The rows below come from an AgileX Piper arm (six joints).
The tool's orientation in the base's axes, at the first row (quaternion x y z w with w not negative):
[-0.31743, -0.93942, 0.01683, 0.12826]
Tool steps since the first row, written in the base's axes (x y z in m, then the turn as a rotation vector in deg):
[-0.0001, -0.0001, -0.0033, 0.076, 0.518, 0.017]
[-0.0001, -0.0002, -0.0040, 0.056, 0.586, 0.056]
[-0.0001, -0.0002, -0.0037, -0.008, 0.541, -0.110]
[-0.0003, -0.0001, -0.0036, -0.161, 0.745, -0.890]
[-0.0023, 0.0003, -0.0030, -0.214, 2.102, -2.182]
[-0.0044, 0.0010, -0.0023, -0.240, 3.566, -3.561]
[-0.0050, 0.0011, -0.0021, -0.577, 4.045, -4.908]
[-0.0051, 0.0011, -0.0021, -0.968, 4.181, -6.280]
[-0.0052, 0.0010, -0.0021, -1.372, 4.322, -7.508]
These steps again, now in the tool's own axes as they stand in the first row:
[-0.0007, 0.0002, 0.0032, 0.257, 0.456, -0.010]
[-0.0010, 0.0002, 0.0039, 0.322, 0.494, -0.039]
[-0.0009, 0.0002, 0.0036, 0.306, 0.439, 0.135]
[-0.0007, 0.0001, 0.0036, 0.366, 0.600, 0.938]
[0.0013, -0.0008, 0.0035, 0.924, 1.797, 2.268]
[0.0034, -0.0015, 0.0034, 1.506, 3.106, 3.680]
[0.0040, -0.0018, 0.0033, 1.741, 3.441, 5.090]
[0.0041, -0.0019, 0.0034, 1.806, 3.473, 6.522]
[0.0041, -0.0020, 0.0034, 1.918, 3.485, 7.817]

